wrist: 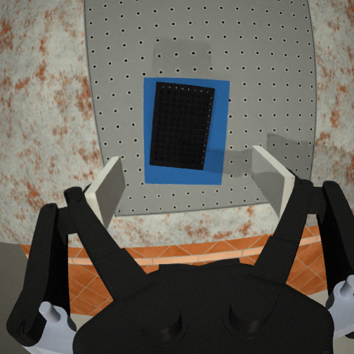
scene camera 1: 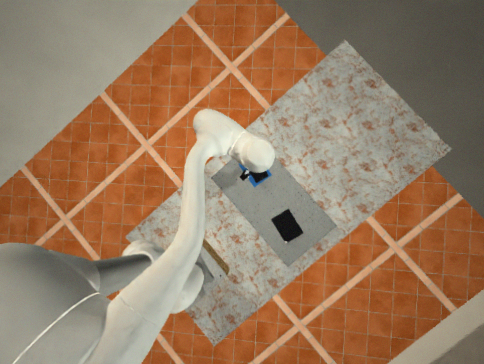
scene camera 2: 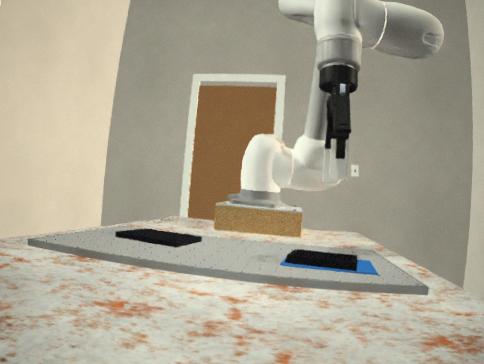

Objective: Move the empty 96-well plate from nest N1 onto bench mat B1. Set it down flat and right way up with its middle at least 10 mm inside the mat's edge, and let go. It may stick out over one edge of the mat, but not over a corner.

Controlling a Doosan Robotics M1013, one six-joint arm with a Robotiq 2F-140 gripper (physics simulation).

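Pixels of known places: gripper, fingertip midpoint: (scene camera 2: 333, 181); arm's base, link origin: (scene camera 1: 192, 272) (scene camera 2: 259, 205).
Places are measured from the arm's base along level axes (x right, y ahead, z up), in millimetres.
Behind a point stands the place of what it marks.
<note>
The black 96-well plate (scene camera 1: 260, 176) {x -274, y 603, z -70 mm} (scene camera 2: 322, 260) {x -318, y 646, z -70 mm} (wrist: 182, 126) lies flat on the blue bench mat (scene camera 1: 256, 184) {x -245, y 559, z -82 mm} (scene camera 2: 368, 268) {x -401, y 614, z -82 mm} (wrist: 221, 115), wells facing up. In the wrist view it is turned slightly against the mat, and its whole outline lies inside the mat's edges, nearer the left edge. My gripper (scene camera 2: 336, 172) {x -322, y 602, z 72 mm} (wrist: 187, 166) is open and empty, well above the plate, with its pale finger pads wide apart. In scene camera 1 the arm's wrist hides part of the plate and mat.
A black rectangular block (scene camera 1: 287, 226) {x 58, y 590, z -72 mm} (scene camera 2: 158, 237) {x 31, y 631, z -73 mm}, apparently nest N1, sits toward the other end of the grey perforated board (scene camera 1: 250, 212) {x -119, y 443, z -84 mm} (scene camera 2: 240, 260) {x -175, y 672, z -84 mm} (wrist: 270, 100). The board lies on the speckled table (scene camera 1: 350, 115) {x -314, y 1236, z -97 mm} (scene camera 2: 200, 320) {x -228, y 936, z -97 mm} (wrist: 40, 100). The arm's base stands on a tan block (scene camera 2: 257, 220) {x -38, y 132, z -50 mm} behind it.
</note>
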